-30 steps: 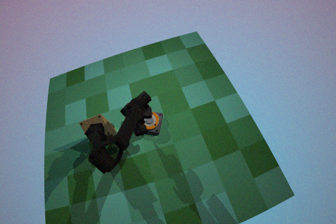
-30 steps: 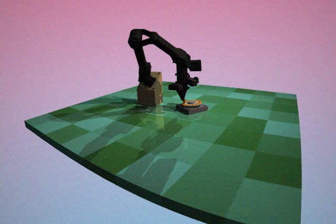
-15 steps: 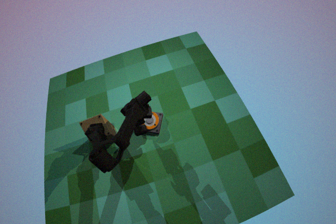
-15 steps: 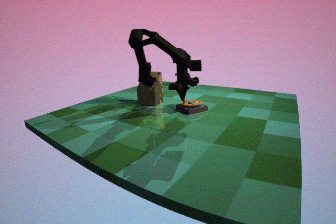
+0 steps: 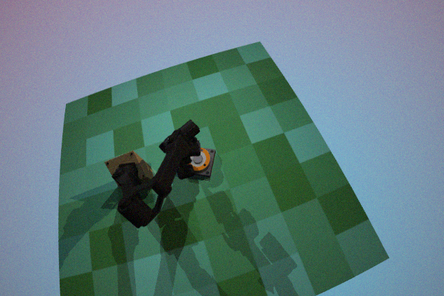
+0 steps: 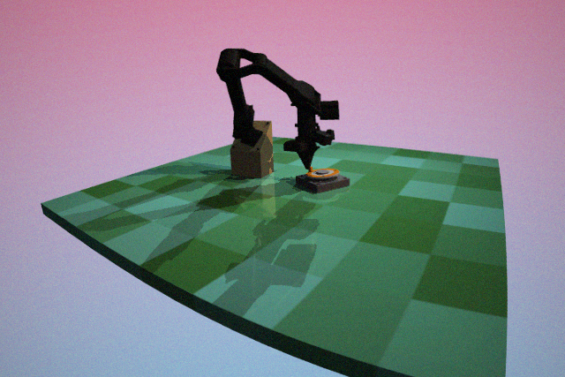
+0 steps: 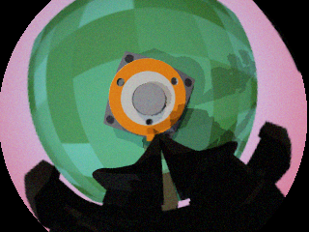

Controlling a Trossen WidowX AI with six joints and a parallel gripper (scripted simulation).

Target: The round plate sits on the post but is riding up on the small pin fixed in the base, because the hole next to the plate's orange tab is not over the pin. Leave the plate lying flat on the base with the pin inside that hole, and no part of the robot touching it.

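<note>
My gripper tip is 50 mm short of the dark square base, 20 mm above it and 10 mm to the right of it.
</note>
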